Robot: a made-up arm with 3 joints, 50 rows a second.
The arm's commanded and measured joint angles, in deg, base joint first. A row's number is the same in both.
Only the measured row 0 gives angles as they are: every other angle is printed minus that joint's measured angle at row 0.
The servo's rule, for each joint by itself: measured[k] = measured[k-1] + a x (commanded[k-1-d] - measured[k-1]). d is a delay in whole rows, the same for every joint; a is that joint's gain. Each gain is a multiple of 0.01, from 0.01 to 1. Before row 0 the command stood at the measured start. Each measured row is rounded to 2 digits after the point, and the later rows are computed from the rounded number. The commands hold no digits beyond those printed.
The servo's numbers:
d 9
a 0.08 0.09 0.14
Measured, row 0:
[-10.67, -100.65, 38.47]
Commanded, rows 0 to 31:
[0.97, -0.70, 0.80]
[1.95, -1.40, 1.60]
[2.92, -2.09, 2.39]
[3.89, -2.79, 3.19]
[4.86, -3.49, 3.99]
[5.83, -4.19, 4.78]
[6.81, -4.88, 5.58]
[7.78, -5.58, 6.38]
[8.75, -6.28, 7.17]
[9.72, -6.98, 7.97]
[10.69, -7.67, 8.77]
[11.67, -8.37, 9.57]
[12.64, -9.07, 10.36]
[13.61, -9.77, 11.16]
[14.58, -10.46, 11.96]
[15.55, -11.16, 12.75]
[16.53, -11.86, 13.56]
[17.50, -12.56, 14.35]
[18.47, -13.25, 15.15]
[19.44, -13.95, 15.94]
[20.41, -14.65, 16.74]
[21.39, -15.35, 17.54]
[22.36, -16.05, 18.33]
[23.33, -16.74, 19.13]
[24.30, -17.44, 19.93]
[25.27, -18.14, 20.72]
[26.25, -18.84, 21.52]
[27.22, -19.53, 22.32]
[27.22, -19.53, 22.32]
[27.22, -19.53, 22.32]
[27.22, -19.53, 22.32]
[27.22, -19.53, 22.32]
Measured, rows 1 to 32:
[0.00, 0.00, 0.00]
[0.00, 0.00, 0.00]
[0.00, 0.00, 0.00]
[0.00, 0.00, 0.00]
[0.00, 0.00, 0.00]
[0.00, 0.00, 0.00]
[0.00, 0.00, 0.00]
[0.00, 0.00, 0.00]
[0.00, 0.00, 0.00]
[0.08, -0.06, 0.11]
[0.23, -0.18, 0.32]
[0.45, -0.35, 0.61]
[0.73, -0.57, 0.97]
[1.06, -0.83, 1.39]
[1.44, -1.13, 1.86]
[1.87, -1.47, 2.38]
[2.34, -1.84, 2.94]
[2.85, -2.24, 3.53]
[3.40, -2.67, 4.15]
[3.98, -3.12, 4.80]
[4.60, -3.59, 5.47]
[5.24, -4.08, 6.15]
[5.91, -4.59, 6.85]
[6.60, -5.12, 7.57]
[7.32, -5.66, 8.30]
[8.06, -6.22, 9.04]
[8.82, -6.79, 9.78]
[9.59, -7.37, 10.53]
[10.38, -7.96, 11.29]
[11.18, -8.56, 12.05]
[12.00, -9.17, 12.82]
[12.83, -9.79, 13.59]

